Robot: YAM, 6 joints.
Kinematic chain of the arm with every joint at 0, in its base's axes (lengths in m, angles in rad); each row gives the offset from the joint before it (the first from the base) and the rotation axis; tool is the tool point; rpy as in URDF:
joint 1: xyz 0 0 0.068 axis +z
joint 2: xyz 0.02 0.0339 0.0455 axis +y
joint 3: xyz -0.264 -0.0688 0 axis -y
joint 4: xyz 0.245 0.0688 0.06 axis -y
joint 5: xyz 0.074 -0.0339 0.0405 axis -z
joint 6: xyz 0.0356 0 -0.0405 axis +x
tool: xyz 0 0 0 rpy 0 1.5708 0
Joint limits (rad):
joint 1: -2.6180..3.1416
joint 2: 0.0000..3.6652
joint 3: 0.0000..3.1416
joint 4: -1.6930..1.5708
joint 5: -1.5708..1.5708
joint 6: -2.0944..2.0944
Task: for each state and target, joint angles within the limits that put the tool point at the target. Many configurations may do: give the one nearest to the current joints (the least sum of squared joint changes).
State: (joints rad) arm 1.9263 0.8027 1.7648 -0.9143 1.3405 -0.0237
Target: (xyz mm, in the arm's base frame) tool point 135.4 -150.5 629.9
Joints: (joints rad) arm 2.1401 0.8236 2.4478 -0.4352 1.1795 -0.0237
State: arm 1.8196 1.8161 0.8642 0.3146 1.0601 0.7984
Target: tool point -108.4 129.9 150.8
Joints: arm 2.4686 1.0592 0.2485 0.0757 1.2712 0.7984
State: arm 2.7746 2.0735 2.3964 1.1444 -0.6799 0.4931
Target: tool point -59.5 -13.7 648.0
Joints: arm 2.9350 1.9220 3.1089 1.5708 -0.8031 0.4931
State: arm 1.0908 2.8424 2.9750 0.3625 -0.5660 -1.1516
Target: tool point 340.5 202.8 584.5
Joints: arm 0.4858 2.4524 3.1416 0.6756 -0.6086 -1.1516
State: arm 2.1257 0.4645 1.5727 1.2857 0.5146 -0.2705
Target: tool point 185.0 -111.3 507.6
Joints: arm 2.5063 0.3218 1.2980 1.3664 0.6034 -0.2705
